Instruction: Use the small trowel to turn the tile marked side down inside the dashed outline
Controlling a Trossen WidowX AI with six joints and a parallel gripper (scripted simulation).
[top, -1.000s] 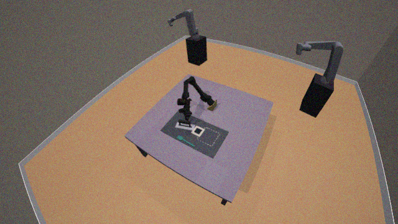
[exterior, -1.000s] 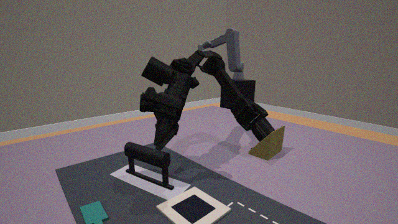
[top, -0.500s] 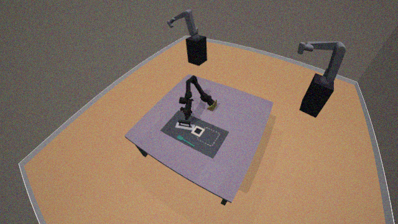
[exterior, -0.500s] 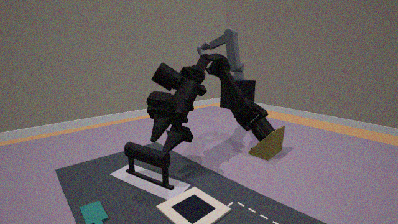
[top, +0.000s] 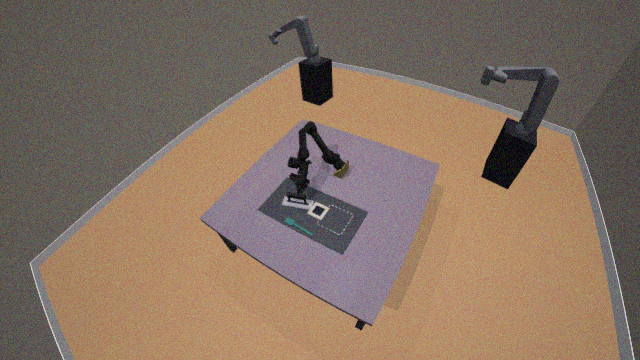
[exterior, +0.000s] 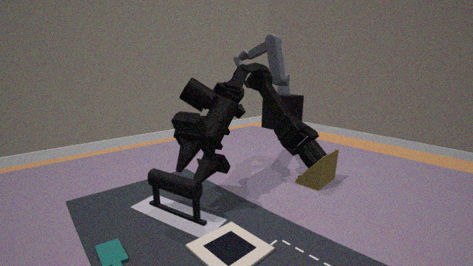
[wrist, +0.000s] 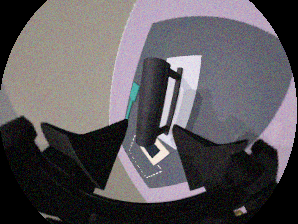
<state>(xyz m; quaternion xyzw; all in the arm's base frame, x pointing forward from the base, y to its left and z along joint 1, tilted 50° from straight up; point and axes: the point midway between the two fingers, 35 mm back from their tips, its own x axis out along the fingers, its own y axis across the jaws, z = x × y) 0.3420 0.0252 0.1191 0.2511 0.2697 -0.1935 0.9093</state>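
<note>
Right now the dark mat is 2 cm ahead of my gripper tip, 10 cm to the left of it and 10 cm below it. The rest, counted from my gripper tip: teal trowel (16 cm ahead, 10 cm to the left, 8 cm below); tile (1 cm behind, 14 cm to the left, 8 cm below).
</note>
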